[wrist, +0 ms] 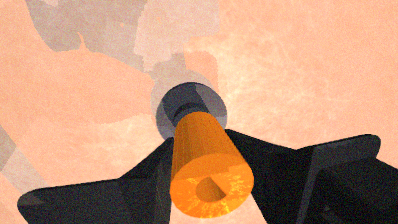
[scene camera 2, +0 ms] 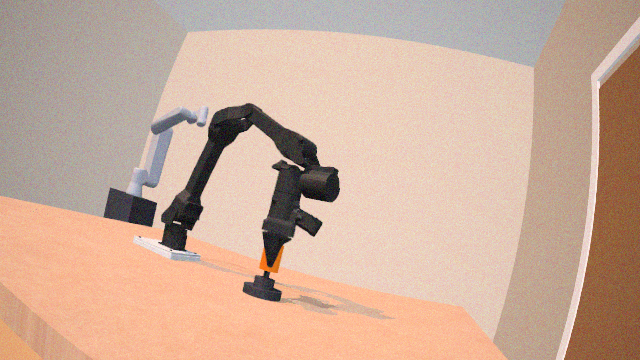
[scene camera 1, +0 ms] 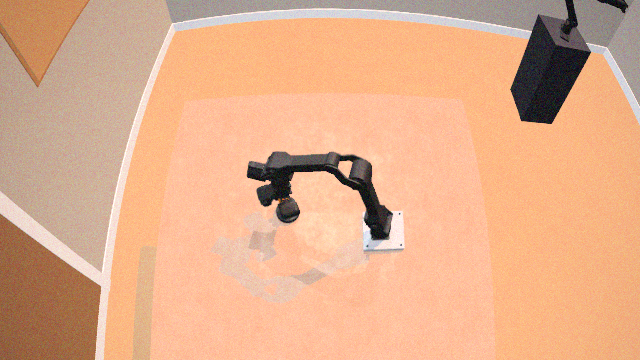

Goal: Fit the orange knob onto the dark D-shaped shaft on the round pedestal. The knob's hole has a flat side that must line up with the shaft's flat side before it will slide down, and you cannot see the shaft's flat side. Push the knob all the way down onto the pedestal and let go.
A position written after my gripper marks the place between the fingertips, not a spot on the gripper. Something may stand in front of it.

My gripper (scene camera 2: 269, 266) carries an orange knob (wrist: 208, 172). I also see a round dark pedestal (scene camera 2: 262, 287).
My gripper shows as well in the wrist view (wrist: 199, 138) and in scene camera 1 (scene camera 1: 284, 203). The round dark pedestal is seen too in the wrist view (wrist: 185, 98).
